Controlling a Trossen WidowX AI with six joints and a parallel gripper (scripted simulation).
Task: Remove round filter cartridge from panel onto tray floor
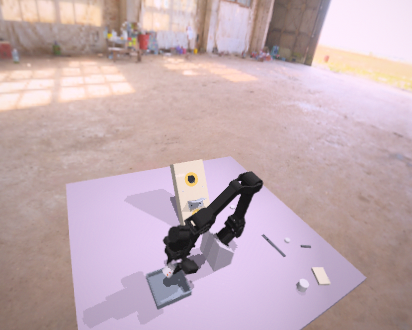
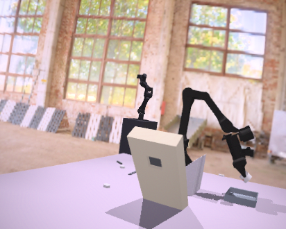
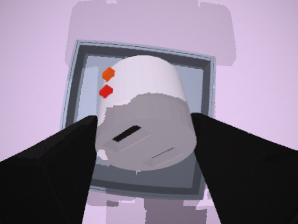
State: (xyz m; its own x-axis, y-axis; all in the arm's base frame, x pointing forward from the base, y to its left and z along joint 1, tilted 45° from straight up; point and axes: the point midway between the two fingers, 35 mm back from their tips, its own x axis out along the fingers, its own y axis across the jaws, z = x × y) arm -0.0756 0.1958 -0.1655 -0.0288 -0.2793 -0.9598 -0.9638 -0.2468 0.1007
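Now: gripper tip 1 cm to the right of the tray and 11 cm above it. From my gripper tip the other things lie so: tan block 20 cm behind, 72 cm to the right, 11 cm below; then beige service panel 40 cm ahead, 24 cm to the right, 3 cm above; then round filter cartridge right at my gripper tip.
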